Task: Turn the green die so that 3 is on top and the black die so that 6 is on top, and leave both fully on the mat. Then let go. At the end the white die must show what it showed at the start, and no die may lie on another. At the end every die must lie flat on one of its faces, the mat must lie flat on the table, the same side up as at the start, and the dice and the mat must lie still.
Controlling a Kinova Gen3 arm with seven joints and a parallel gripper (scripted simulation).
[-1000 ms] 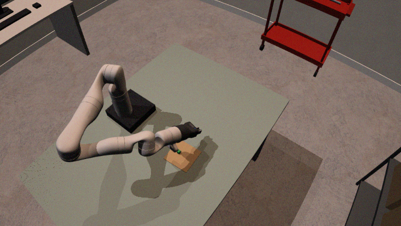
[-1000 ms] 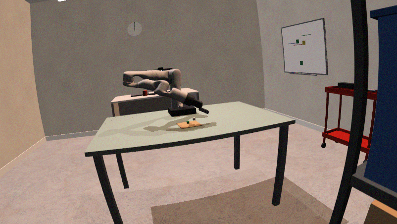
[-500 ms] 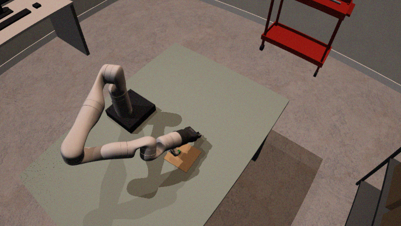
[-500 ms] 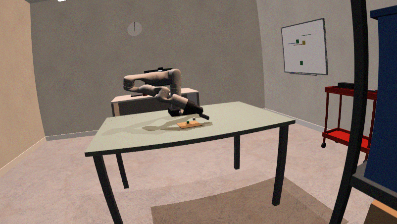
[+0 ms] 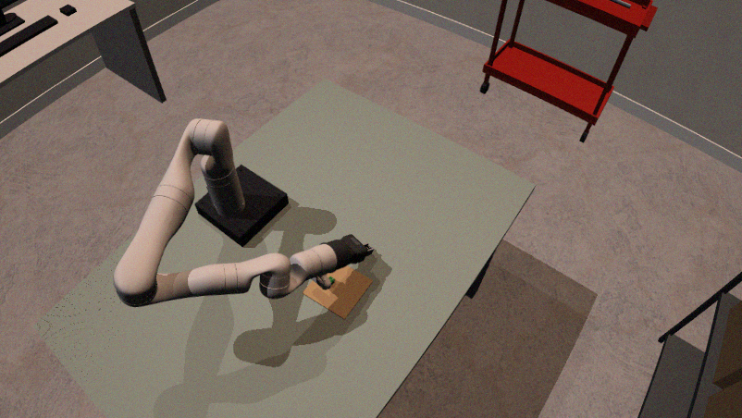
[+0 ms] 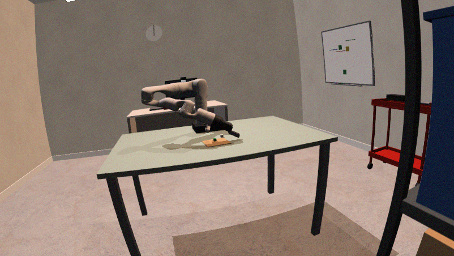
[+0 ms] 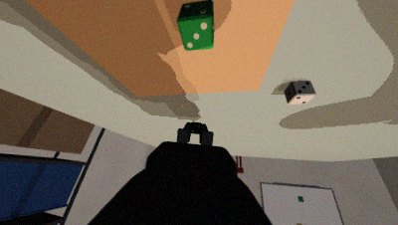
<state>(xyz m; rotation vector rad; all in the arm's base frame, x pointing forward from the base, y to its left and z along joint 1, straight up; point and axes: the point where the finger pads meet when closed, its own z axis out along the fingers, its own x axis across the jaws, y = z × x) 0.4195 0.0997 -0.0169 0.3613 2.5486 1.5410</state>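
My hand is 10 mm to the right of the black die and 10 mm above it. Round my hand: green die 130 mm to the right, 30 mm behind, 20 mm below; then white die 110 mm behind, 50 mm to the right, 20 mm below; then orange mat 130 mm to the right, 30 mm below, 10 mm behind.
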